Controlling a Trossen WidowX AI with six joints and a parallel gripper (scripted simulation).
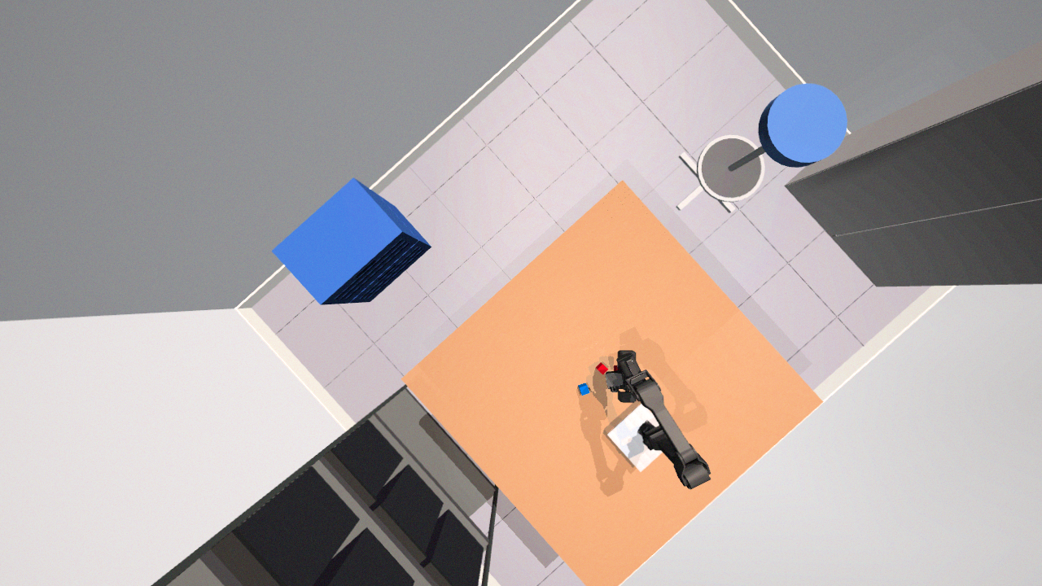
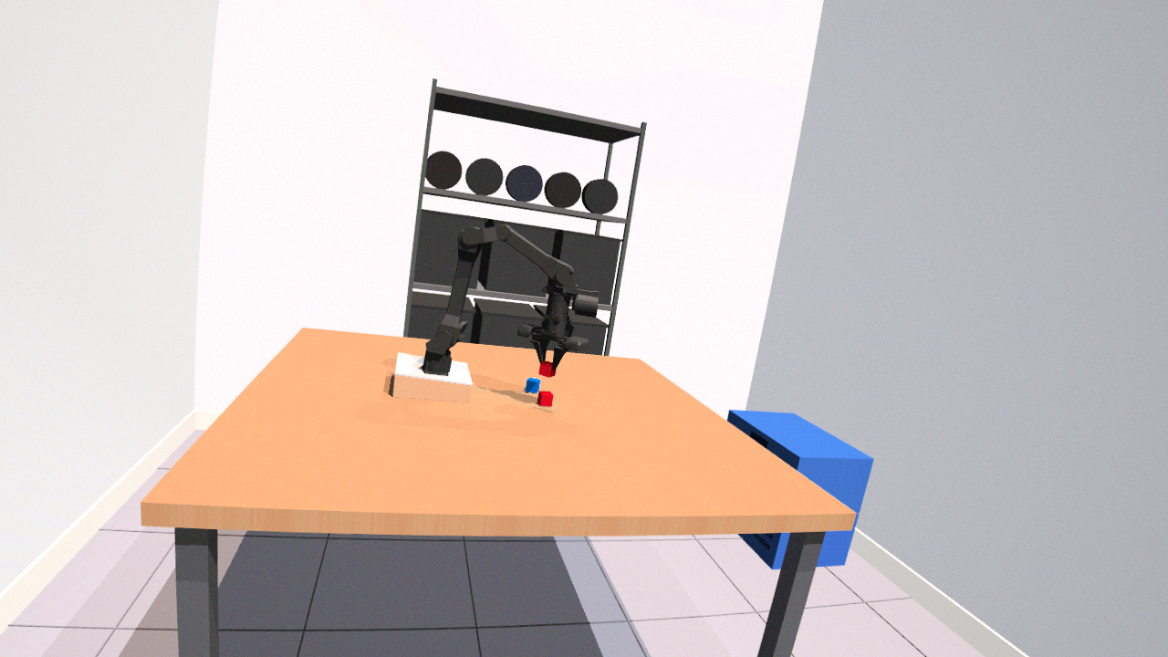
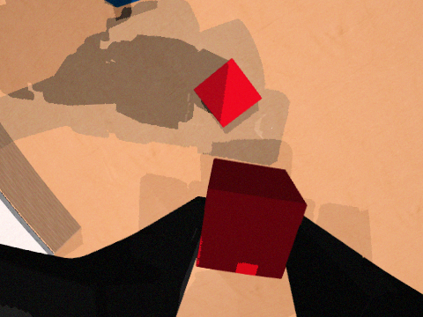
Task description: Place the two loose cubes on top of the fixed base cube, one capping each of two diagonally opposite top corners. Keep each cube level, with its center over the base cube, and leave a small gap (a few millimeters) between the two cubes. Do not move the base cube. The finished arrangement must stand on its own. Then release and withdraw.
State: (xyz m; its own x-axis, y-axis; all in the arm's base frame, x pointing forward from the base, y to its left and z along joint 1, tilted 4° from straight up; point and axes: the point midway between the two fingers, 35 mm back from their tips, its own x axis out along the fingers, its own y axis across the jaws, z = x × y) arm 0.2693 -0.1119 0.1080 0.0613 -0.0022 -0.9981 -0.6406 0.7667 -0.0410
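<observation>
Now: the blue cube 20 mm ahead of my gripper tip, 160 mm to the left of it and 100 mm below it.
</observation>
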